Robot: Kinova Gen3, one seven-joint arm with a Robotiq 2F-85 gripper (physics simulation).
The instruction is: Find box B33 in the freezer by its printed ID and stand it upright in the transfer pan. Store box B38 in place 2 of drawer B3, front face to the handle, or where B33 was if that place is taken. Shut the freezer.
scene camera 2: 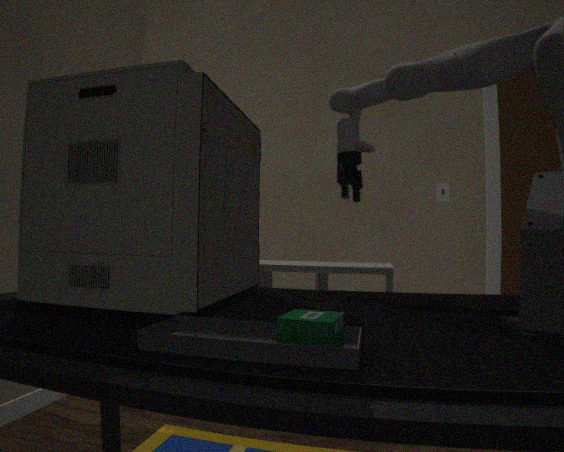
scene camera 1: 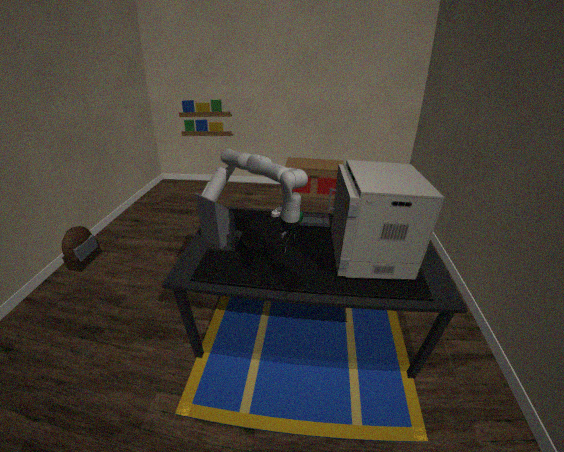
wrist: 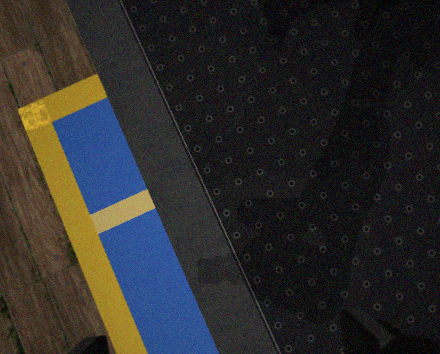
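The white freezer (scene camera 1: 372, 220) (scene camera 2: 145, 215) stands on the table. Its door (scene camera 1: 341, 220) (scene camera 2: 227, 210) faces the arm and looks shut; the drawers and any boxes inside are hidden. A green box (scene camera 2: 310, 330) (scene camera 1: 301, 217) sits at one end of the grey transfer pan (scene camera 2: 225, 345) (scene camera 1: 317, 220). The box is wider than tall in scene camera 2 and has a white label on top. Its printed ID is too small to read. My gripper (scene camera 1: 285, 247) (scene camera 2: 351, 198) (wrist: 226, 341) is open and empty, pointing down high above the table, apart from the freezer and the pan.
The black table (scene camera 1: 300, 297) (scene camera 2: 450, 410) (wrist: 170, 165) has a dotted dark top. The arm's base (scene camera 1: 215, 225) stands at its left end in scene camera 1. A blue and yellow floor mat (scene camera 1: 305, 370) (wrist: 125, 165) lies beneath. A wooden cabinet (scene camera 1: 315, 164) stands behind the table.
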